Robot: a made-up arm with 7 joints.
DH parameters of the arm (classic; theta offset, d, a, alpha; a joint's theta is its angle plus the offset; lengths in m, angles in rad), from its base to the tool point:
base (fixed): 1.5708 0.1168 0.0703 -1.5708
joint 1: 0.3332 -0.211 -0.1 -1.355
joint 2: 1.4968 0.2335 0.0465 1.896
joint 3: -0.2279 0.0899 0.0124 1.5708
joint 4: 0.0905 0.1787 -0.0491 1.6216
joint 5: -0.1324 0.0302 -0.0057 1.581
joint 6: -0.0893 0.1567 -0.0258 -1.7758
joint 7: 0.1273 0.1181 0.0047 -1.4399
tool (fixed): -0.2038 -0.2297 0 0
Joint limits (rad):
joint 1: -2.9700..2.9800
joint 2: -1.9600..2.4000
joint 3: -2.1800..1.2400
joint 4: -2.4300..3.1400
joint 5: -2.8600..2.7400
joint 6: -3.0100..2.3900
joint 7: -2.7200..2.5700
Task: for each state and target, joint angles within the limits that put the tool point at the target. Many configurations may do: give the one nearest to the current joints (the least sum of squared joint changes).
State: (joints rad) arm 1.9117 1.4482 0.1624 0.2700 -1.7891 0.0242 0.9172
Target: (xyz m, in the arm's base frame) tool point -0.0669 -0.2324 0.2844
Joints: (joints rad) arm 1.9219 1.2619 -0.4811 0.2935 -1.6407 0.0148 0.6616
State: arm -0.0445 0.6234 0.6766 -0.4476 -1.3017 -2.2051 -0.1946
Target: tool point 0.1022 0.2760 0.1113
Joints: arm -0.0765 0.5969 0.6653 -0.4530 -1.3528 -2.2129 -0.1794
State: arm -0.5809 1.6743 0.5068 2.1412 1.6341 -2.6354 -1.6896
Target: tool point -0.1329 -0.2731 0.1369
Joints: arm -0.5305 2.4000 0.9168 1.9466 2.4105 -2.7414 -1.8962
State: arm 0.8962 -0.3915 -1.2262 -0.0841 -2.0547 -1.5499 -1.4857
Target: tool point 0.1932 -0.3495 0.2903
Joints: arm 0.9068 -0.5494 -1.1185 0.2727 -1.8498 -1.6194 -1.9279
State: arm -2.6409 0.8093 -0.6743 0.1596 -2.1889 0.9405 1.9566
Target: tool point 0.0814 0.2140 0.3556
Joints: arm -2.9700 1.1047 -0.7412 -0.2713 -2.2038 0.5496 2.0787
